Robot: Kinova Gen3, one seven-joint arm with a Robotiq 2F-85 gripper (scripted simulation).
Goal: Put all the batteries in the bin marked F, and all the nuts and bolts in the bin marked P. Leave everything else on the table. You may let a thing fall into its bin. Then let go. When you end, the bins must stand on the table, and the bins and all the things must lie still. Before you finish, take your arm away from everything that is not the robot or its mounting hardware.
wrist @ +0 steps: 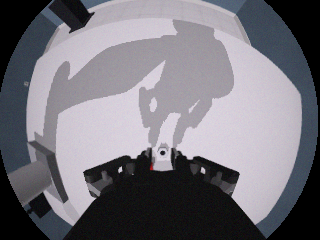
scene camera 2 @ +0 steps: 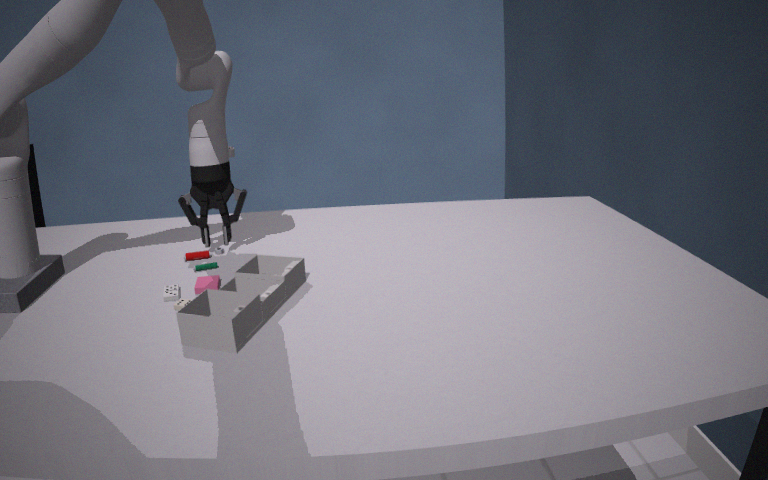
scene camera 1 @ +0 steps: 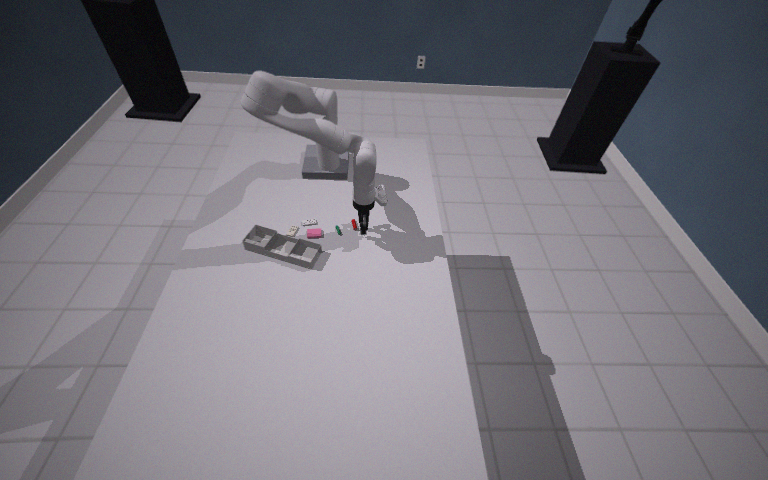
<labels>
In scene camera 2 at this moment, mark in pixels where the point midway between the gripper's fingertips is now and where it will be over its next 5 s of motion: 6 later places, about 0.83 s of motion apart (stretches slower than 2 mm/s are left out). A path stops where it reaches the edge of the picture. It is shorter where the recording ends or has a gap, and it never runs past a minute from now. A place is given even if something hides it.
My gripper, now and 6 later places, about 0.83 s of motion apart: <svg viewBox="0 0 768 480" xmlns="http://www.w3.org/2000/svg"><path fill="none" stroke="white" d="M217 244L218 251L215 235L214 220L213 232L213 256L210 286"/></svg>
</labels>
